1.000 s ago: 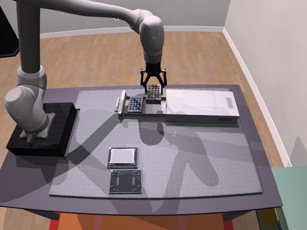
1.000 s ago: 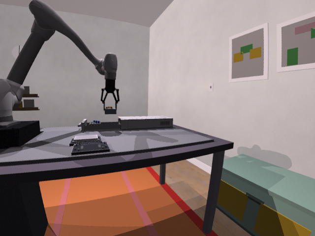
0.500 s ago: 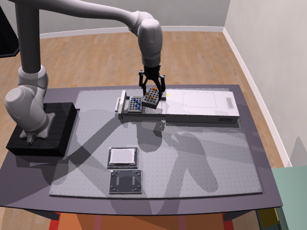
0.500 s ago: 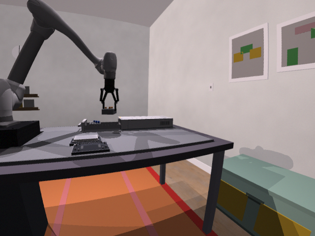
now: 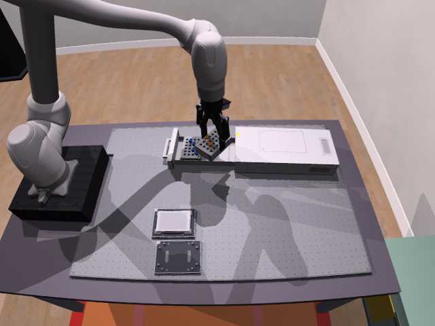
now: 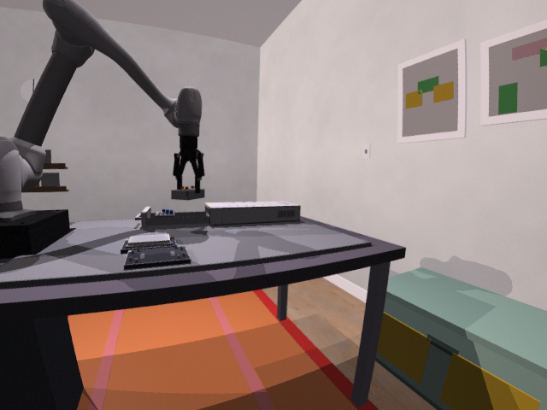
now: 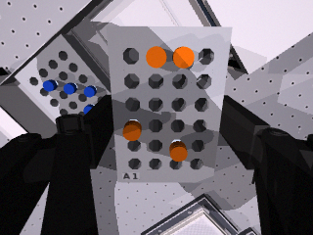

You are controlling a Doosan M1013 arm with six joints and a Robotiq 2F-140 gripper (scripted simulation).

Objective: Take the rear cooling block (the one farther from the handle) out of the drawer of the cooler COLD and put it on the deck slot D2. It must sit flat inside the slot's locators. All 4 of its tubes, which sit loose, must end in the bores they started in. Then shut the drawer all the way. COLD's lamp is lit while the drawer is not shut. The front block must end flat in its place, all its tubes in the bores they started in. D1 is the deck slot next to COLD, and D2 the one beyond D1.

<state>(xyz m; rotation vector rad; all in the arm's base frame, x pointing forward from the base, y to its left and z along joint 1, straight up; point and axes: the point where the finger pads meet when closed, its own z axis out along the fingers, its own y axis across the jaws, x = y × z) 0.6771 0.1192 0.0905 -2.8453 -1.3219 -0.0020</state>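
My hand is 130 mm past the deck slot D2, 410 mm to the left of it and 170 mm above it. From my hand the other things lie so: drawer (60 mm behind, 70 mm to the left, 130 mm below); then cooling block (30 mm below); then cooler COLD (120 mm ahead, 50 mm to the left, 130 mm below).
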